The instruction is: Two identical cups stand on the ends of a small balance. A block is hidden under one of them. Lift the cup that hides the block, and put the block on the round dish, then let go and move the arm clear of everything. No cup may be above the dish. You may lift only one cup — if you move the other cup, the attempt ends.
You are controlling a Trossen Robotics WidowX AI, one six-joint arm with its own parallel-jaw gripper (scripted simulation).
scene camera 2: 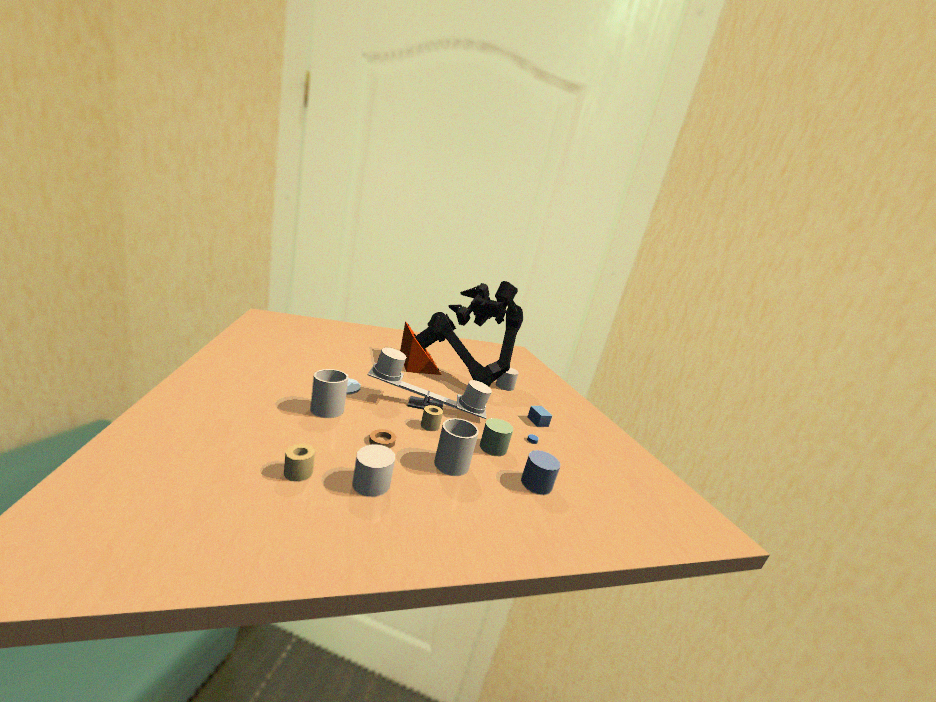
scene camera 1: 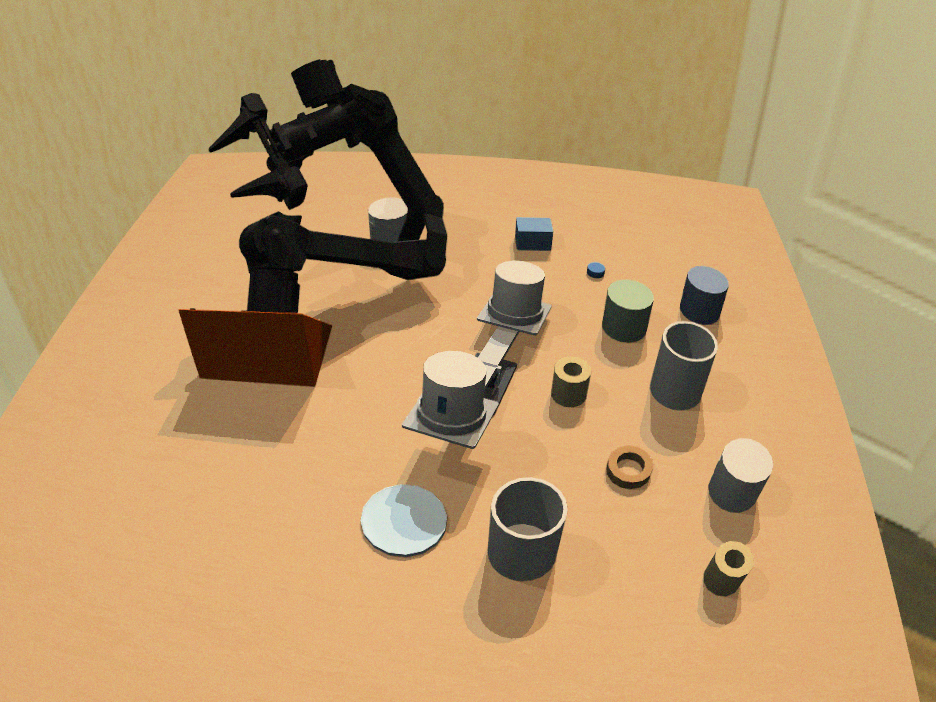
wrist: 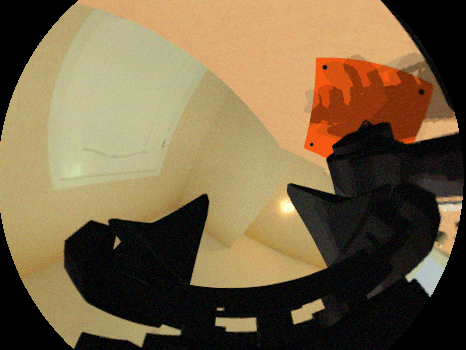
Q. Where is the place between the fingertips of my gripper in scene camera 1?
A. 219,172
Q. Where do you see a cup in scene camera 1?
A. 518,286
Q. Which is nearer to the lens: the balance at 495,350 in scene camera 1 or the cup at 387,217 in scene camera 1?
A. The balance.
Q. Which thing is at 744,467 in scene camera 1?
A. A cup.
